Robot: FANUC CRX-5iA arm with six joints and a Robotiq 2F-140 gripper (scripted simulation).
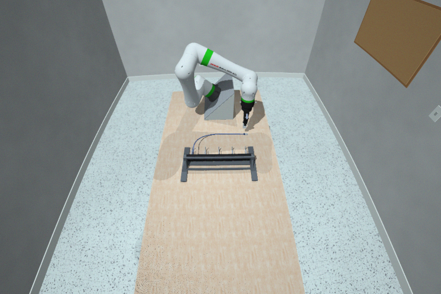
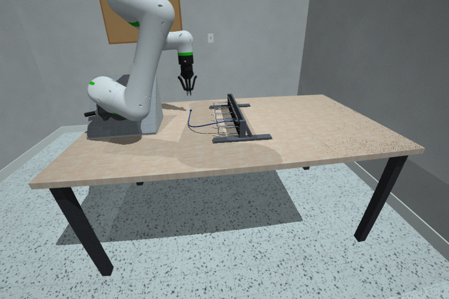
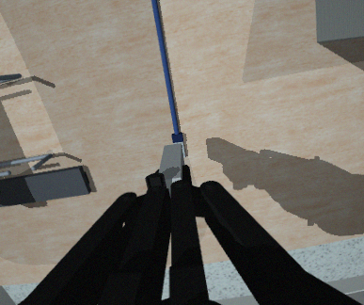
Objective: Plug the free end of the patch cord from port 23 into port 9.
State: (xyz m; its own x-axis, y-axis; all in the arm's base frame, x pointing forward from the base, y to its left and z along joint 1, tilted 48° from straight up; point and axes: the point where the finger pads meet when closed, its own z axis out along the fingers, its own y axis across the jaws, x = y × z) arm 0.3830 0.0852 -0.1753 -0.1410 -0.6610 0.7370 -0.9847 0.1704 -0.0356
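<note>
My hand is 110 mm above the free end and 20 mm to the right of it.
</note>
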